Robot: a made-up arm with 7 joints. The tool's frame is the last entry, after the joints.
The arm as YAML. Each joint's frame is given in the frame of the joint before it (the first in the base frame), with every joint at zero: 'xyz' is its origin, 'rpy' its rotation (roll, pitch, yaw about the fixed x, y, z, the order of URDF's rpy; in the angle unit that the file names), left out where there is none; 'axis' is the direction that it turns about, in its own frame. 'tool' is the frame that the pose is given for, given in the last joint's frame.
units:
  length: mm
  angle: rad
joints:
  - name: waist
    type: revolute
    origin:
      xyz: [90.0, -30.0, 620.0]
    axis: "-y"
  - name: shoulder
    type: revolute
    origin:
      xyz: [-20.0, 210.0, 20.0]
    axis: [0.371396, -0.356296, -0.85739]
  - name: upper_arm
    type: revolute
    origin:
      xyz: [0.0, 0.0, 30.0]
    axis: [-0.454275, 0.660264, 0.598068]
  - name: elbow
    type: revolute
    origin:
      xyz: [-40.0, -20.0, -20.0]
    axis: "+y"
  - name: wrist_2
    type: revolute
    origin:
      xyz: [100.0, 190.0, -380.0]
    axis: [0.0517, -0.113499, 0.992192]
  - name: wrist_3
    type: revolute
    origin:
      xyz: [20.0, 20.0, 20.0]
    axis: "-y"
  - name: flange
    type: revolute
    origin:
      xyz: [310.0, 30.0, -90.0]
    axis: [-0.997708, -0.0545, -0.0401]
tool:
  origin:
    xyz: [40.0, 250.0, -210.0]
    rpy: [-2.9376, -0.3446, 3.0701]
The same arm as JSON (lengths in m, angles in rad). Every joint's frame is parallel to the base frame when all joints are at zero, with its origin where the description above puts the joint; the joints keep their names.
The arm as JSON. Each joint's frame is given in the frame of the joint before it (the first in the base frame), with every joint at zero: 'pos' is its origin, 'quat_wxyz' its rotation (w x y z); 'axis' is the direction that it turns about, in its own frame. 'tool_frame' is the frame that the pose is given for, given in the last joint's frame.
{"length_unit": "m", "angle_unit": "rad", "joints": [
  {"joint": "waist", "pos": [0.09, -0.03, 0.62], "quat_wxyz": [1.0, 0.0, 0.0, 0.0], "axis": [0.0, -1.0, 0.0]},
  {"joint": "shoulder", "pos": [-0.02, 0.21, 0.02], "quat_wxyz": [1.0, 0.0, 0.0, 0.0], "axis": [0.371396, -0.356296, -0.85739]},
  {"joint": "upper_arm", "pos": [0.0, 0.0, 0.03], "quat_wxyz": [1.0, 0.0, 0.0, 0.0], "axis": [-0.454275, 0.660264, 0.598068]},
  {"joint": "elbow", "pos": [-0.04, -0.02, -0.02], "quat_wxyz": [1.0, 0.0, 0.0, 0.0], "axis": [0.0, 1.0, 0.0]},
  {"joint": "wrist_2", "pos": [0.1, 0.19, -0.38], "quat_wxyz": [1.0, 0.0, 0.0, 0.0], "axis": [0.0517, -0.113499, 0.992192]},
  {"joint": "wrist_3", "pos": [0.02, 0.02, 0.02], "quat_wxyz": [1.0, 0.0, 0.0, 0.0], "axis": [0.0, -1.0, 0.0]},
  {"joint": "flange", "pos": [0.31, 0.03, -0.09], "quat_wxyz": [1.0, 0.0, 0.0, 0.0], "axis": [-0.997708, -0.0545, -0.0401]}
], "tool_frame": {"pos": [0.04, 0.25, -0.21], "quat_wxyz": [0.174034, -0.017581, -0.980071, 0.094152]}}

